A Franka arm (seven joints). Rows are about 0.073 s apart.
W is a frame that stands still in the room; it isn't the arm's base.
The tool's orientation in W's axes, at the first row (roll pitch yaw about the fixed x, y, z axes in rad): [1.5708 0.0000 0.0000]
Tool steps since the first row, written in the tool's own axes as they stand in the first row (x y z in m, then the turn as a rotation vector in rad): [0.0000 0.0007 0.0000 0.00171 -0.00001 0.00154]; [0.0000 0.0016 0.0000 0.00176 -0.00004 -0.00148]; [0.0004 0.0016 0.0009 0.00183 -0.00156 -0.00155]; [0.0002 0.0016 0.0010 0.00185 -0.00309 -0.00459]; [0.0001 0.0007 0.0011 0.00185 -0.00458 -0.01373]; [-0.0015 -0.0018 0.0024 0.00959 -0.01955 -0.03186]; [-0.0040 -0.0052 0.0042 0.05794 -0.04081 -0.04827]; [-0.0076 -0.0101 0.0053 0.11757 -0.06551 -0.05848]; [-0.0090 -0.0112 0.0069 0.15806 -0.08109 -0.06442]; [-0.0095 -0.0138 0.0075 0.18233 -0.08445 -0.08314]
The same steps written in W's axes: [0.0000 0.0000 0.0007 0.00171 -0.00154 -0.00001]; [0.0000 0.0000 0.0016 0.00176 0.00148 -0.00004]; [0.0004 -0.0009 0.0016 0.00183 0.00155 -0.00156]; [0.0002 -0.0010 0.0016 0.00185 0.00459 -0.00309]; [0.0001 -0.0011 0.0007 0.00185 0.01373 -0.00458]; [-0.0015 -0.0024 -0.0018 0.00959 0.03186 -0.01955]; [-0.0040 -0.0042 -0.0052 0.05794 0.04827 -0.04081]; [-0.0076 -0.0053 -0.0101 0.11757 0.05848 -0.06551]; [-0.0090 -0.0069 -0.0112 0.15806 0.06442 -0.08109]; [-0.0095 -0.0075 -0.0138 0.18233 0.08314 -0.08445]
